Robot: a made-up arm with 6 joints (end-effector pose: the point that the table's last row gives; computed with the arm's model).
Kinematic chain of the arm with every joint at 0, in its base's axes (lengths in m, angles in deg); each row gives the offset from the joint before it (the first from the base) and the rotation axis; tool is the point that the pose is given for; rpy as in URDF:
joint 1: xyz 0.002 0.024 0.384 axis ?
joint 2: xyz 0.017 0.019 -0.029 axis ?
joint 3: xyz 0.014 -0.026 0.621 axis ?
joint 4: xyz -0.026 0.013 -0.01 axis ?
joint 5: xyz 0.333 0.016 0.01 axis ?
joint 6: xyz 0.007 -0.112 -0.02 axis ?
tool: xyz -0.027 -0.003 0.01 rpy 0 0 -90
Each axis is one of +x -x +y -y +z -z.
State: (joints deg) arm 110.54 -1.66 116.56 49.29 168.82 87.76
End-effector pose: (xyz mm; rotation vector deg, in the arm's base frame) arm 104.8 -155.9 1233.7 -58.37 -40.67 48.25
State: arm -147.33 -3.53 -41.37 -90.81 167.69 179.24
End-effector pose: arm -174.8 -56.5 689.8 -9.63 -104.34 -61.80
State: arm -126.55 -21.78 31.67 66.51 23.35 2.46
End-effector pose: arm 22.8 118.8 1218.1 100.73 47.51 83.68
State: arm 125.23 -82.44 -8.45 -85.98 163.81 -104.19
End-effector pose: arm 255.3 -282.6 739.9 -95.86 -32.88 -2.45
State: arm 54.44 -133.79 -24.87 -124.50 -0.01 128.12
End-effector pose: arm -322.1 -315.5 230.6 104.48 -36.13 -27.43
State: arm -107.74 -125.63 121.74 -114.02 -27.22 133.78
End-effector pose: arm 252.3 662.2 -218.0 29.84 116.26 -110.69
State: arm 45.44 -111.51 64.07 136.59 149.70 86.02
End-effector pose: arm -685.5 -562.6 127.0 25.69 43.53 -14.44
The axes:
joint 1: +z
joint 2: +y
joint 3: -y
joint 4: -x
joint 5: -y
joint 6: -x

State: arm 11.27 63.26 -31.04 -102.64 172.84 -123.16
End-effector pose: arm 430.3 103.3 301.4 84.91 -40.47 -51.31
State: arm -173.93 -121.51 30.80 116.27 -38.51 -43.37
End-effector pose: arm 810.5 47.4 103.2 45.96 86.73 -31.45
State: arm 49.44 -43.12 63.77 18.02 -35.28 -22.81
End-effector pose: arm -263.6 -421.6 1079.8 75.10 -13.17 -38.36
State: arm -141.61 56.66 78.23 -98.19 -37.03 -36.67
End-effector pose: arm -657.0 -510.8 681.7 140.18 -30.45 -85.48
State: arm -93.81 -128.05 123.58 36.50 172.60 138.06
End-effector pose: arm -7.9 545.9 -351.5 97.28 49.54 71.89
